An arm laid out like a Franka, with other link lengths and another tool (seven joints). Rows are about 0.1 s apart.
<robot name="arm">
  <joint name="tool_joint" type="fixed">
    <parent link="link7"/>
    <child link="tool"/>
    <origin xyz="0.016 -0.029 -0.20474" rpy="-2.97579 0 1.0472"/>
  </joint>
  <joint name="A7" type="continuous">
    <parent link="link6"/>
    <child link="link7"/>
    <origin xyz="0.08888 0 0" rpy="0 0 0"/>
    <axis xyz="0 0 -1"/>
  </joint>
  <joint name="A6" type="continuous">
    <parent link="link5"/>
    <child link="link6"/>
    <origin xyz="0 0 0" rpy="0 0 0"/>
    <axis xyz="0 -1 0"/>
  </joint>
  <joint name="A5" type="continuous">
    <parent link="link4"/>
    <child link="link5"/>
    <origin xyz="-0.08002 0 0.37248" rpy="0 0 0"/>
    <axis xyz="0 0 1"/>
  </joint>
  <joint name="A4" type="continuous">
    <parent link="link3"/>
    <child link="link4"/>
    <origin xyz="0.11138 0 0" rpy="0 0 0"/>
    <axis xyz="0 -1 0"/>
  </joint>
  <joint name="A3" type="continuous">
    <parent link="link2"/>
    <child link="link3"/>
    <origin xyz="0 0 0.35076" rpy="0 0 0"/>
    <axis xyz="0 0 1"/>
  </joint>
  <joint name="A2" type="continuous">
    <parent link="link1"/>
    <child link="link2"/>
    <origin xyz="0 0 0" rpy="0 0 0"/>
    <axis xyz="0 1 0"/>
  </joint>
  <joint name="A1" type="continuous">
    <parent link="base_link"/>
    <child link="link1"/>
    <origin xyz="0 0 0.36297" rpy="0 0 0"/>
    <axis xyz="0 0 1"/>
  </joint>
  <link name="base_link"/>
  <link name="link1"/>
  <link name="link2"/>
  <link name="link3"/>
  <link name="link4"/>
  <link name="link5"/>
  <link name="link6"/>
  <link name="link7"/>
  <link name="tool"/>
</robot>
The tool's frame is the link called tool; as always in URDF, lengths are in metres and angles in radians. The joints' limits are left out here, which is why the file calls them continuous.
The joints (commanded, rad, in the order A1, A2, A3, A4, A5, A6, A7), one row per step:
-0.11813, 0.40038, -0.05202, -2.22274, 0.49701, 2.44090, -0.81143
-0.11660, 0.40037, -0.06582, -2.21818, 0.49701, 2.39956, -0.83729
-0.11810, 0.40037, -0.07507, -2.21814, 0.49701, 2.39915, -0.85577
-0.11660, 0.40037, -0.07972, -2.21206, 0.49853, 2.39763, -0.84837
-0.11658, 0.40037, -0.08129, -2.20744, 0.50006, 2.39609, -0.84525
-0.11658, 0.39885, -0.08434, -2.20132, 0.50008, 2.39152, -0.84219
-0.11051, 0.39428, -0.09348, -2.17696, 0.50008, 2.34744, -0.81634
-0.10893, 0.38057, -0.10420, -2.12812, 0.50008, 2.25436, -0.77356
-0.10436, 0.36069, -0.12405, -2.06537, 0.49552, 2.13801, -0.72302
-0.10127, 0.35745, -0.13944, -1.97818, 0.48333, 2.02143, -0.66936
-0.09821, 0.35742, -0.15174, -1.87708, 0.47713, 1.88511, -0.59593
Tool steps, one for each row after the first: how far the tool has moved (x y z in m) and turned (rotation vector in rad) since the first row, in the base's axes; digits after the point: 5 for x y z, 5 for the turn. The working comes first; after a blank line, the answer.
Tool pose at each row, in the base's axes (x y z in m, rotation vector in rad; the steps are taken from these numbers as rounded here):
0.56923, -0.08838, 0.13593, -2.16560, -1.65124, -0.04619
0.56363, -0.08984, 0.13497, -2.12612, -1.65648, -0.03219
0.56300, -0.09584, 0.13514, -2.12273, -1.66797, -0.03402
0.56530, -0.09821, 0.13710, -2.13382, -1.65882, -0.03816
0.56713, -0.09932, 0.13856, -2.13903, -1.65470, -0.04228
0.56931, -0.10114, 0.14124, -2.14380, -1.65150, -0.04655
0.57349, -0.09957, 0.14940, -2.14166, -1.62076, -0.04672
0.58099, -0.09700, 0.16907, -2.12775, -1.56800, -0.05124
0.58904, -0.09674, 0.19771, -2.11135, -1.51366, -0.05088
0.60203, -0.09746, 0.22708, -2.09669, -1.47497, -0.04056
0.61299, -0.09478, 0.26108, -2.08136, -1.41684, -0.01974

-0.00560, -0.00146, -0.00096, 0.01896, 0.02119, 0.02240
-0.00623, -0.00746, -0.00079, 0.01712, 0.01611, 0.02995
-0.00393, -0.00983, 0.00117, 0.01521, 0.01365, 0.01937
-0.00210, -0.01094, 0.00263, 0.01513, 0.01117, 0.01418
0.00008, -0.01276, 0.00531, 0.01500, 0.00833, 0.00967
0.00426, -0.01119, 0.01347, 0.02952, 0.02331, -0.00644
0.01176, -0.00862, 0.03314, 0.06298, 0.05050, -0.03064
0.01981, -0.00836, 0.06178, 0.09643, 0.08210, -0.05446
0.03280, -0.00908, 0.09115, 0.11778, 0.11168, -0.06889
0.04376, -0.00640, 0.12515, 0.14228, 0.15658, -0.09319

